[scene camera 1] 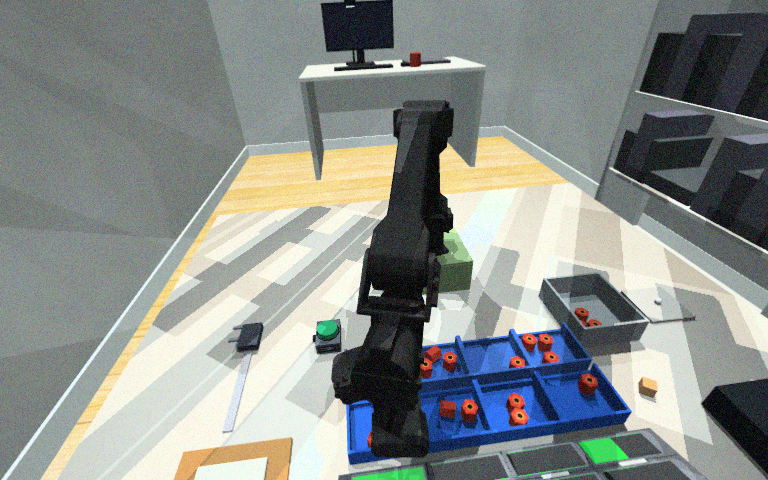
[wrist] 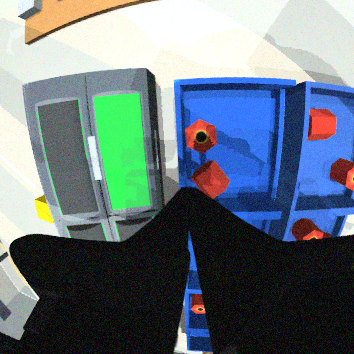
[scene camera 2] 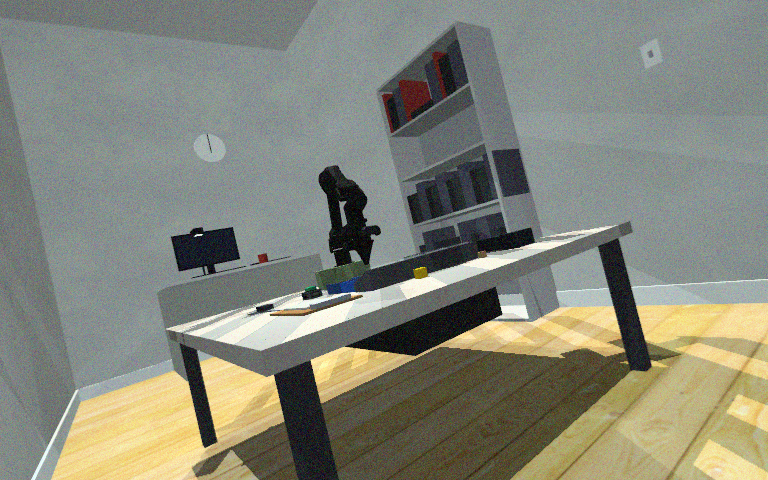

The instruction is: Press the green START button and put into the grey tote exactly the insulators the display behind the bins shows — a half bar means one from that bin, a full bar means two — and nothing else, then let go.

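Frame: origin at the arm's base, x ahead, y left, z up, level; millimetres.
Seen in the pictures: gripper, fingertip midpoint: [wrist: 187, 194] [scene camera 2: 367, 264]; arm's base, origin of the base link: [scene camera 2: 344, 264].
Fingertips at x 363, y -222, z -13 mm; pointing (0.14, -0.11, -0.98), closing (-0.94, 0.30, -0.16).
Observation:
Pixels of each thing's top centre, then the offset from my fingertips to it. "spot": a spot on its surface instead.
- tilted red insulator, middle of its top: [wrist: 210, 183] 13 mm back, 13 mm left, 42 mm down
- grey tote, middle of its top: [scene camera 1: 592, 297] [scene camera 2: 425, 252] 118 mm back, 470 mm left, 17 mm down
- green START button, middle of its top: [scene camera 1: 326, 326] [scene camera 2: 310, 286] 246 mm back, 57 mm right, 30 mm down
- caliper, middle of its top: [scene camera 1: 233, 364] [scene camera 2: 267, 306] 235 mm back, 239 mm right, 51 mm down
- orange-brown board, surface spot: [scene camera 1: 280, 452] spot: 53 mm back, 167 mm right, 65 mm down
- small orange block, middle of its top: [scene camera 1: 649, 383] 52 mm ahead, 433 mm left, 51 mm down
- yellow block, middle of its top: [wrist: 43, 211] [scene camera 2: 419, 268] 193 mm ahead, 13 mm left, 43 mm down
My gripper [wrist: 187, 194] is shut and empty, its tips beside a tilted red insulator [wrist: 211, 180] in the end blue bin. Another insulator [wrist: 201, 136] stands in that bin. The blue bins [scene camera 1: 492, 439] [scene camera 2: 341, 286] [wrist: 235, 81] hold more red insulators. The grey tote [scene camera 1: 618, 335] holds two insulators, one of them [scene camera 1: 581, 313] near its left wall. The green START button [scene camera 1: 327, 329] stands left of the bins. The display [scene camera 2: 419, 269] [wrist: 55, 93] shows a green area [wrist: 122, 150] beside a dark one; another green area [scene camera 1: 604, 450] shows farther right. The arm hides the fingertips in scene camera 1.
A green block [scene camera 1: 455, 274] [scene camera 2: 339, 275] stands behind the arm. A caliper [scene camera 1: 249, 336] lies left of the button, and an orange-brown board [scene camera 1: 280, 452] is at front left. A small orange block [scene camera 1: 647, 386] lies right of the bins. A yellow block [scene camera 2: 420, 272] [wrist: 44, 209] is beyond the display.

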